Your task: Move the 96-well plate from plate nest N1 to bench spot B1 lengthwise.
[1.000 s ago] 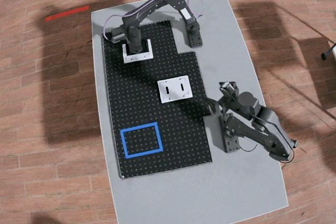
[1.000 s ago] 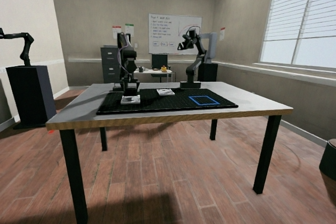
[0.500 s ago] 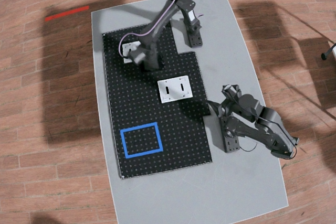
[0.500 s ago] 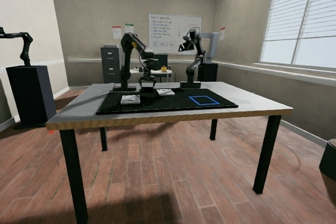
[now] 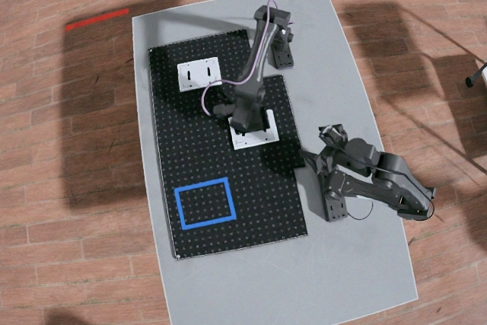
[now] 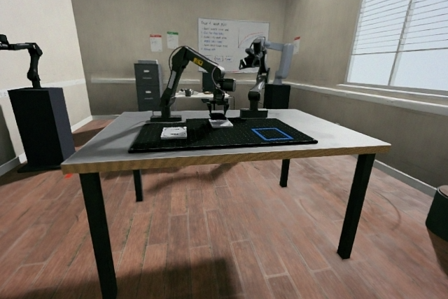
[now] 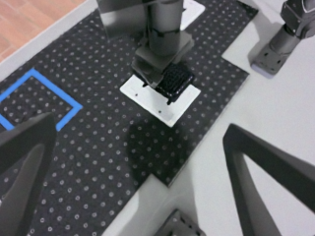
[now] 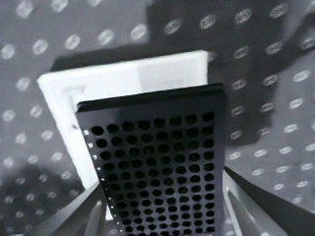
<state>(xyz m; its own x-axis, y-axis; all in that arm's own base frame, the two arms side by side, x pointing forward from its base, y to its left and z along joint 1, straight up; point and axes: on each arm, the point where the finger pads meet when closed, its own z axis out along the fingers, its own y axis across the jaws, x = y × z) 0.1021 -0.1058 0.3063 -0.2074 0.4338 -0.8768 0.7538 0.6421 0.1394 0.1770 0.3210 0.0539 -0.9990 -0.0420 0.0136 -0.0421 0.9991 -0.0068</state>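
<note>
The black 96-well plate is 290 mm below my left hand, 210 mm to the right of it and 120 mm ahead of it.
</note>
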